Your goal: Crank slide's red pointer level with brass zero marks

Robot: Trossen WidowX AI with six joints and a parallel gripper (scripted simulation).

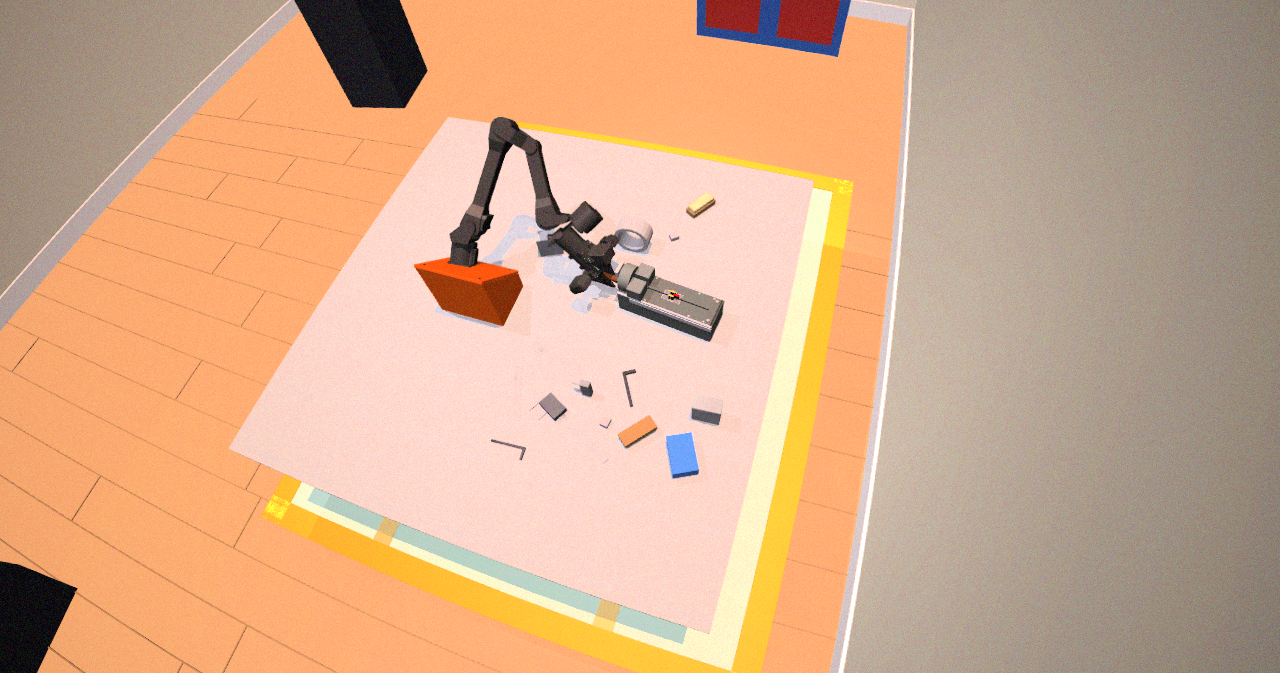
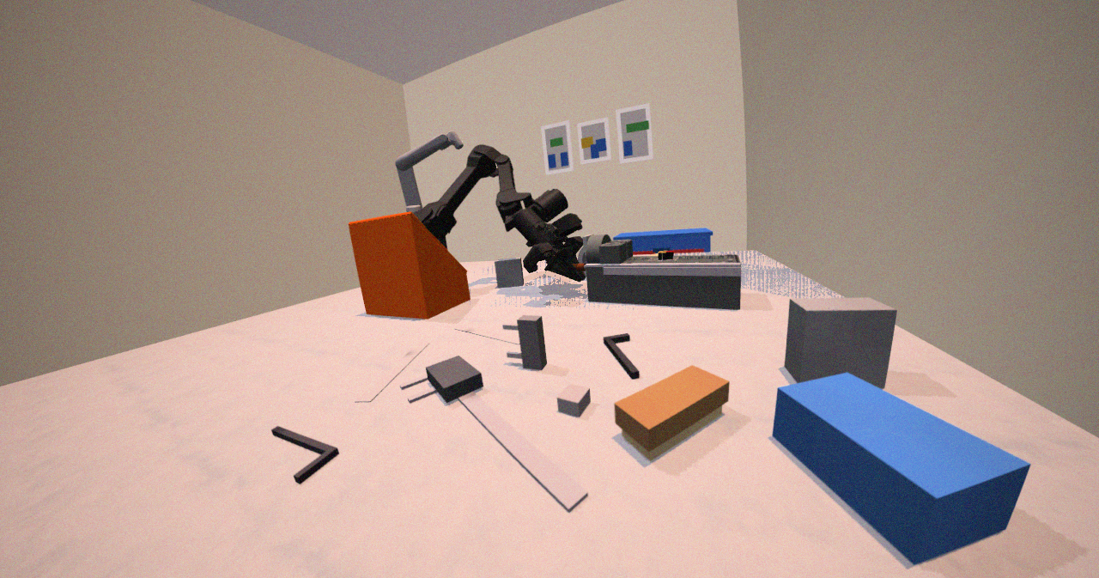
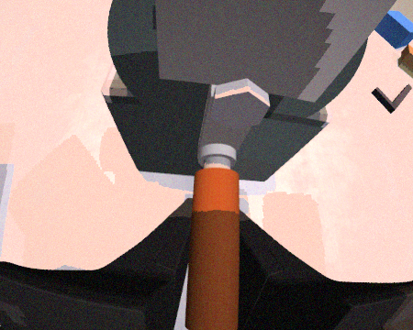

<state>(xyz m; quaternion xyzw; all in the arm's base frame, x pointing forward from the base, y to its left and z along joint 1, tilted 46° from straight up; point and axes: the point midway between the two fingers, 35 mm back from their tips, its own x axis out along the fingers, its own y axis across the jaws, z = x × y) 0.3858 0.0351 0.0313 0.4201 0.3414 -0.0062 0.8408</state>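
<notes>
Right now my gripper tip is 3 cm below the crank handle, 2 cm past it and 1 cm to the right of it. The rest, counted from my gripper tip: red pointer (17 cm ahead, 5 cm to the right, 5 cm above); then blue block (43 cm to the right, 24 cm ahead, 1 cm below).
</notes>
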